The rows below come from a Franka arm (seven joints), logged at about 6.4 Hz.
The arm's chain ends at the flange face. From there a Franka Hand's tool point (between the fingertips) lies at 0.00 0.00 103.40 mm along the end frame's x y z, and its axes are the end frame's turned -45 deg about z.
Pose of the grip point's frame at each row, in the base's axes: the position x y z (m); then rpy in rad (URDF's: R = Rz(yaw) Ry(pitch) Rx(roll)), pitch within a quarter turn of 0, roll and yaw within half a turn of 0:
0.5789 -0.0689 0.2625 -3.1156 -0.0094 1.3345
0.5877 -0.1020 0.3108 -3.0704 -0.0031 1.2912
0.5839 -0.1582 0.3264 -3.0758 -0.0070 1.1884
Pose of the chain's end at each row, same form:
0.5813 -0.0705 0.3659 -3.1166 0.0117 0.5494
0.5947 -0.1043 0.4139 -3.0890 0.0481 0.5072
0.5899 -0.1614 0.4296 -3.0901 0.0415 0.4043

